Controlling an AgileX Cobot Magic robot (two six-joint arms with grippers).
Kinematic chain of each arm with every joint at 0, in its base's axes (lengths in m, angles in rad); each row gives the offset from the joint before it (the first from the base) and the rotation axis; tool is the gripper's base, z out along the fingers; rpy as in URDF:
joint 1: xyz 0 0 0.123 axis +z
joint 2: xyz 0 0 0 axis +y
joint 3: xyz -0.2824 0 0.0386 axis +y
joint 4: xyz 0.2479 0 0.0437 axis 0.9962 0 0.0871
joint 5: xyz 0 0 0 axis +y
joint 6: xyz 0.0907 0 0.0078 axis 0.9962 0 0.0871
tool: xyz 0 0 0 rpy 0 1.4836 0
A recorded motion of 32 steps. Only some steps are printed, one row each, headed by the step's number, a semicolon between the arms.
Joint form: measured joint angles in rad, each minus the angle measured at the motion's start. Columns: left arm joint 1, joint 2, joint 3, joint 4, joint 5, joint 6; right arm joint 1, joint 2, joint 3, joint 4, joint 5, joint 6.
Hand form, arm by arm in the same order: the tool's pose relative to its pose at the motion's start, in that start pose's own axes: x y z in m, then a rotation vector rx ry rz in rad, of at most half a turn. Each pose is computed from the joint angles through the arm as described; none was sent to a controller.
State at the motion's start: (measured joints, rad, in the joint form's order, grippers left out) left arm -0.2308 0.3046 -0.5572 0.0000 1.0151 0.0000; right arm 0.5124 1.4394 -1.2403 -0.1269 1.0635 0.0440
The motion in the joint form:
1: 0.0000 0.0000 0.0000 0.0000 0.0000 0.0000; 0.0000 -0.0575 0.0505 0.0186 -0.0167 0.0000
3: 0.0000 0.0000 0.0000 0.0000 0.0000 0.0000; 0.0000 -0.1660 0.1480 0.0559 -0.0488 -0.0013
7: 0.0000 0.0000 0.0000 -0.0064 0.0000 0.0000; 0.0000 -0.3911 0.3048 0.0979 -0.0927 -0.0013
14: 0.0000 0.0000 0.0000 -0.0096 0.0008 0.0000; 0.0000 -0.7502 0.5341 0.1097 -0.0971 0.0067
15: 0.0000 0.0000 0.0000 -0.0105 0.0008 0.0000; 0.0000 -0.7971 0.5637 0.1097 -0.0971 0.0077
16: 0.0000 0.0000 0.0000 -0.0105 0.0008 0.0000; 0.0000 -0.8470 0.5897 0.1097 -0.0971 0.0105
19: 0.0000 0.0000 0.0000 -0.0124 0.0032 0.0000; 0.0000 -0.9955 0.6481 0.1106 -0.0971 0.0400
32: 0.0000 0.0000 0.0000 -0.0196 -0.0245 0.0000; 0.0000 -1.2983 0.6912 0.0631 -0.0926 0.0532
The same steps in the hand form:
1: 0.0000 0.0000 0.0000 0.0000 0.0000 0.0000; 0.0125 0.0009 -0.0076 -0.0168 -0.0229 0.0099
3: 0.0000 0.0000 0.0000 0.0000 0.0000 0.0000; 0.0371 0.0031 -0.0192 -0.0501 -0.0646 0.0286
7: 0.0000 -0.0005 0.0000 0.0054 0.0000 -0.0034; 0.0843 0.0045 -0.0445 -0.0874 -0.1751 0.0559
14: 0.0001 -0.0007 0.0000 0.0082 0.0008 -0.0051; 0.1641 0.0049 -0.0618 -0.0995 -0.3083 0.0777
15: 0.0001 -0.0008 0.0000 0.0089 0.0008 -0.0055; 0.1742 0.0051 -0.0618 -0.0998 -0.3255 0.0797
16: 0.0001 -0.0008 0.0000 0.0089 0.0008 -0.0055; 0.1841 0.0052 -0.0626 -0.1004 -0.3493 0.0839
19: 0.0003 -0.0010 0.0000 0.0105 0.0032 -0.0065; 0.2105 0.0052 -0.0673 -0.1084 -0.4378 0.1185
32: -0.0022 -0.0015 0.0000 0.0165 -0.0245 -0.0105; 0.2579 0.0003 -0.0863 -0.0709 -0.6940 0.1328

